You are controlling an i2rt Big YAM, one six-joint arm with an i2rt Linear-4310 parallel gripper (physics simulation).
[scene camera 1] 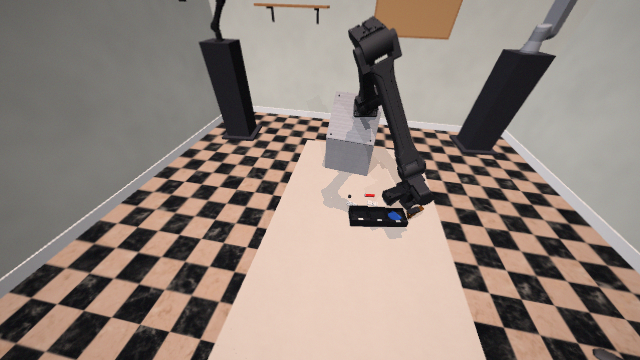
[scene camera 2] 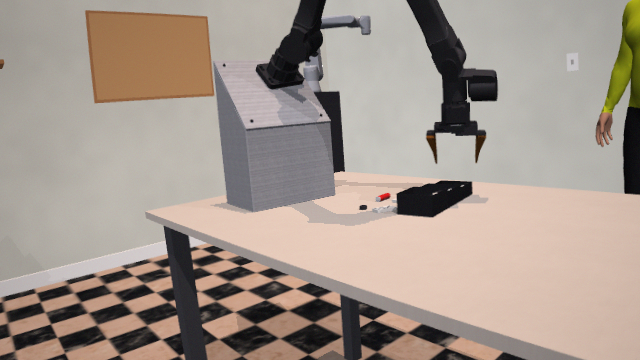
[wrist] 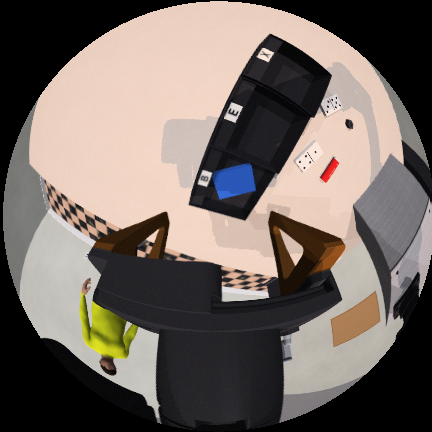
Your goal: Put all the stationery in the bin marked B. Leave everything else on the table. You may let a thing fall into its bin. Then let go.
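Where they show: gripper, between the fingertips: (scene camera 1: 401, 209) (scene camera 2: 456, 163) (wrist: 218, 216); arm's base, origin of its link: (scene camera 1: 365, 108) (scene camera 2: 279, 76).
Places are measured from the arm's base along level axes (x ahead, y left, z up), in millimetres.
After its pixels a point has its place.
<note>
A flat blue block (scene camera 1: 394, 215) @(x 424, y 148, z -324 mm) (wrist: 234, 180) @(x 428, y 146, z -324 mm) is inside bin B (wrist: 204, 178) @(x 465, y 154, z -313 mm), the end compartment of the black three-part bin row (scene camera 1: 378, 224) @(x 481, y 67, z -325 mm) (scene camera 2: 415, 202) @(x 453, y -58, z -312 mm). In scene camera 2 the bin's walls hide the block. My gripper (scene camera 2: 456, 162) @(x 447, y 156, z -257 mm) (wrist: 218, 216) @(x 447, y 156, z -257 mm) is wide open and empty, above the B end of the row. In scene camera 1 the arm partly hides the fingers. A small red bar (scene camera 1: 369, 195) @(x 298, y 49, z -331 mm) (scene camera 2: 383, 197) @(x 300, y 44, z -333 mm) (wrist: 329, 170) @(x 299, y 52, z -329 mm) lies on the table on the robot's side of the bins.
A white domino (wrist: 308, 156) @(x 348, y 61, z -334 mm) lies between the red bar and the bins. Another domino (wrist: 331, 105) @(x 360, y -40, z -334 mm) lies beside bin X (wrist: 265, 55) @(x 477, y -12, z -299 mm). A small black piece (scene camera 1: 349, 196) @(x 313, y -54, z -333 mm) (scene camera 2: 363, 207) @(x 313, y -59, z -336 mm) (wrist: 349, 124) @(x 308, y -50, z -335 mm) lies near it. Bin E (wrist: 233, 112) @(x 471, y 70, z -306 mm) is the middle compartment. The grey robot stand (scene camera 1: 348, 156) @(x 105, y -65, z -231 mm) (scene camera 2: 292, 165) @(x 103, y -75, z -240 mm) is behind.
</note>
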